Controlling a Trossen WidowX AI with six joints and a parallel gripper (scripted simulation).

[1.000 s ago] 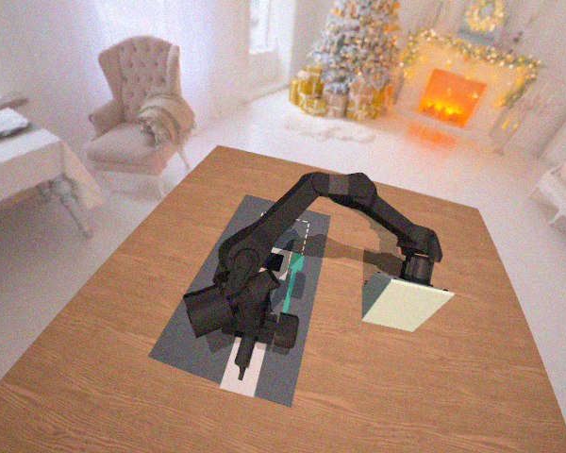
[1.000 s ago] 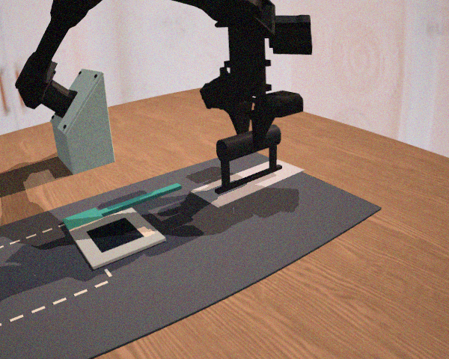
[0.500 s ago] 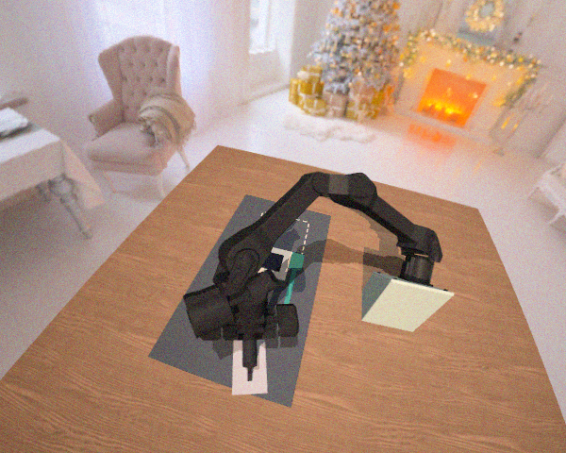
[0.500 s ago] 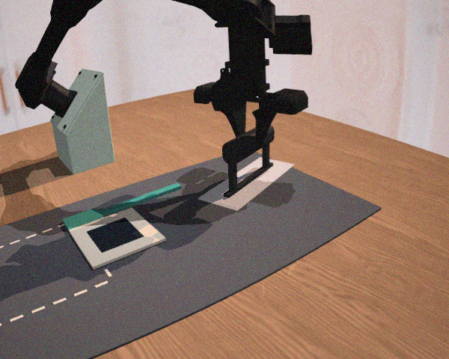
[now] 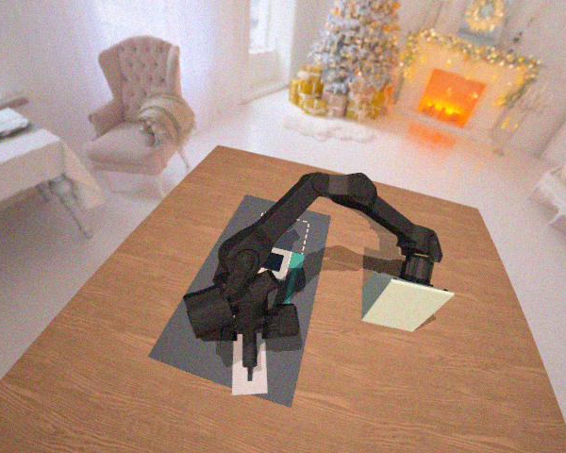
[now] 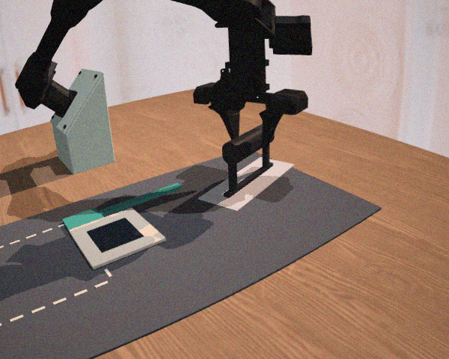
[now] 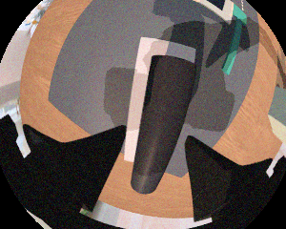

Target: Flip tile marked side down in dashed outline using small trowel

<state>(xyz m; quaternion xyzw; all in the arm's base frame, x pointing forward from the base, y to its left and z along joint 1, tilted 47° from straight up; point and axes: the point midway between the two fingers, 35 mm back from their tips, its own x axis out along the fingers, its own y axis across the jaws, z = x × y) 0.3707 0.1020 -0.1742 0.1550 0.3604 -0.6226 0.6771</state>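
My gripper tip is now 23 cm to the left of the grey mat, 8 cm above it and 3 cm short of it. Round my gripper tip: teal trowel (23 cm to the right, 7 cm behind, 6 cm below); tile (26 cm to the right, 6 cm below).
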